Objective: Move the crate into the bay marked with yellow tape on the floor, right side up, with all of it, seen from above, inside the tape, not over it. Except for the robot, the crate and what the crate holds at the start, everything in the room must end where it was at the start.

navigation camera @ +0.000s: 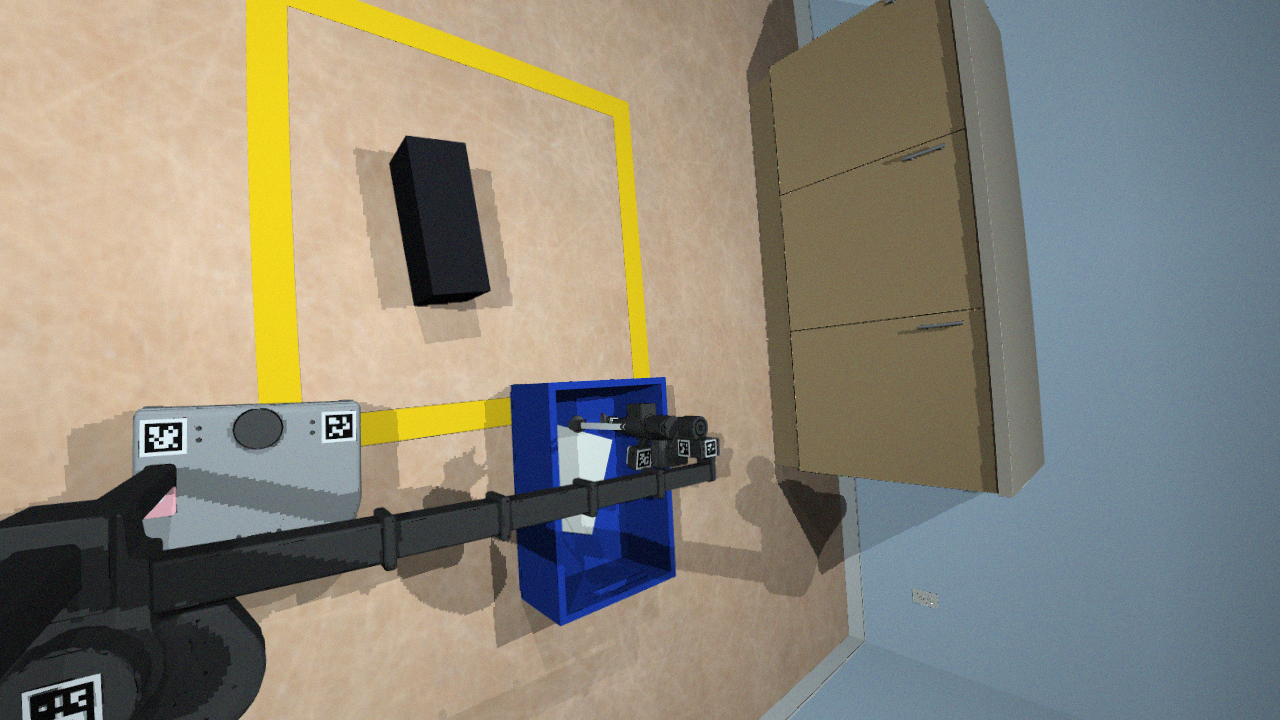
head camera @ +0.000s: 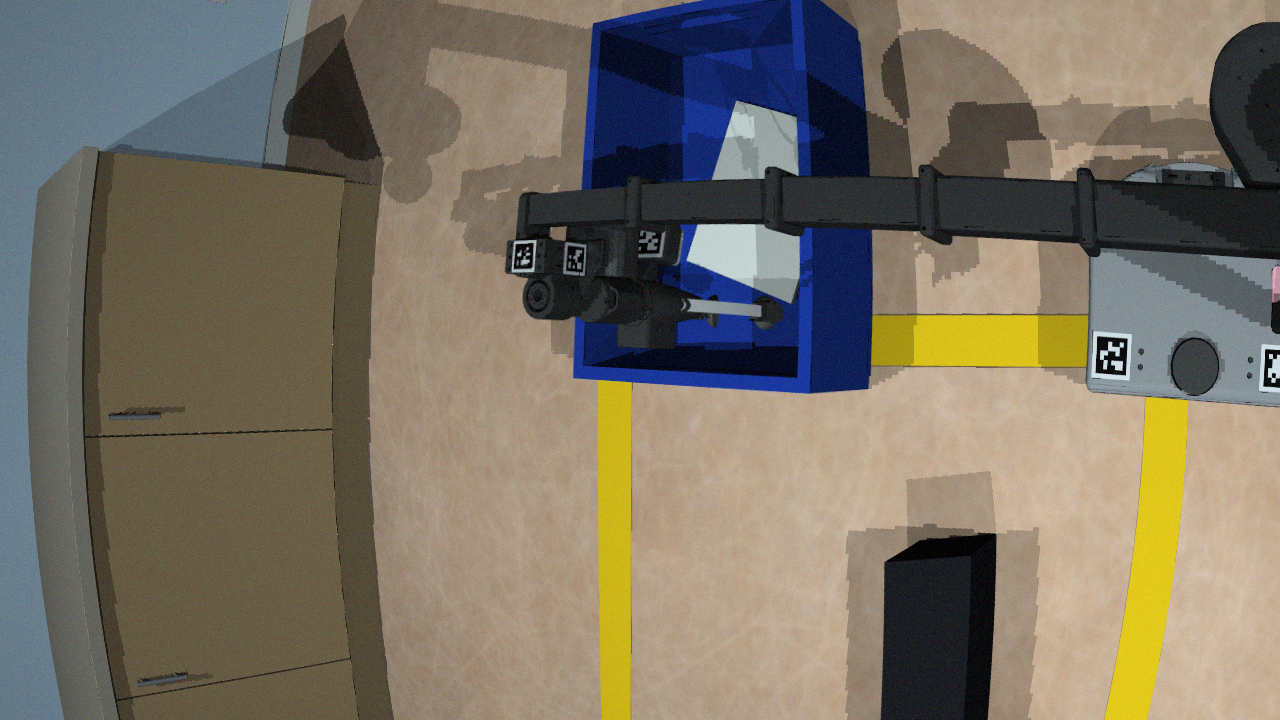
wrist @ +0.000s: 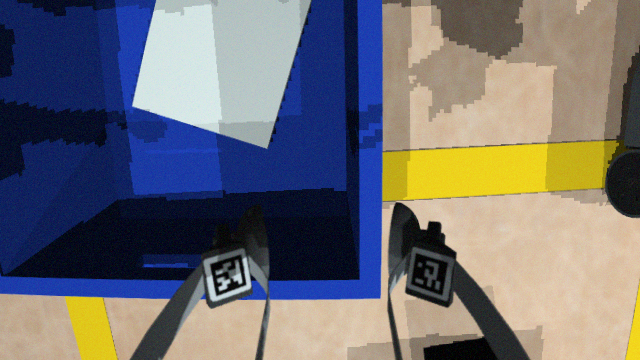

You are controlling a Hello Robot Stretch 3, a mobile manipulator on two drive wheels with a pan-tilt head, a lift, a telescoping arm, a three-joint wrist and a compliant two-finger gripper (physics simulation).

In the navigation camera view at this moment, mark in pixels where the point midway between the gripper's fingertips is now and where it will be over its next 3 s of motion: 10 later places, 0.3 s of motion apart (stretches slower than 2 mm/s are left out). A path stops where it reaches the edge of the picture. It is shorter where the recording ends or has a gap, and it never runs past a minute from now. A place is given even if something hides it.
My gripper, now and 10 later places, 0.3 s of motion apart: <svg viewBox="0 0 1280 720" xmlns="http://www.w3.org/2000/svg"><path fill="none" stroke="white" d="M585 422L585 422L582 422L580 422L577 422L570 422L563 421L557 420L551 420L548 420L548 420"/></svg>
